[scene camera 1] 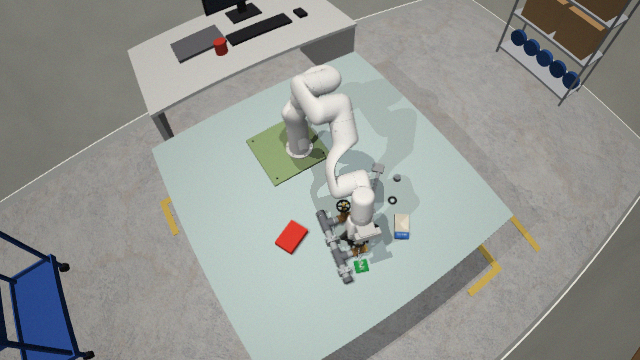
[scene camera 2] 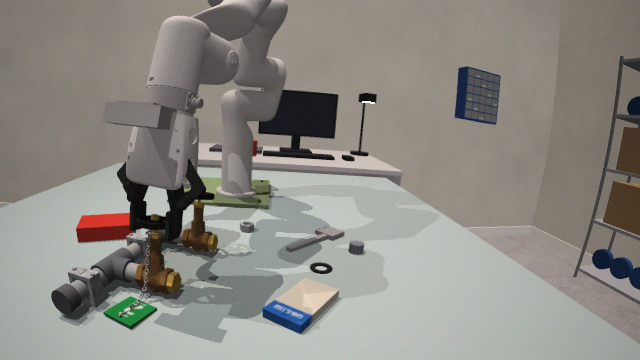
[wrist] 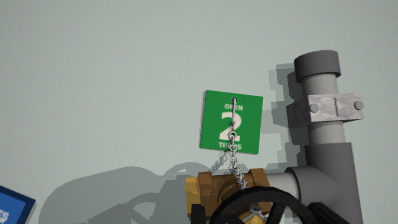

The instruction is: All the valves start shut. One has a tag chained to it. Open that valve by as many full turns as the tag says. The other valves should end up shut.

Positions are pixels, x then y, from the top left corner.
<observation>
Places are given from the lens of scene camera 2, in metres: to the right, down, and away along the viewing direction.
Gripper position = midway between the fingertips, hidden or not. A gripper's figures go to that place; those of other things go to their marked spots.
gripper point(scene camera 2: 154, 233): -0.23, 0.08, 0.39
red block point(scene camera 2: 102, 227): -0.44, 0.10, 0.52
</observation>
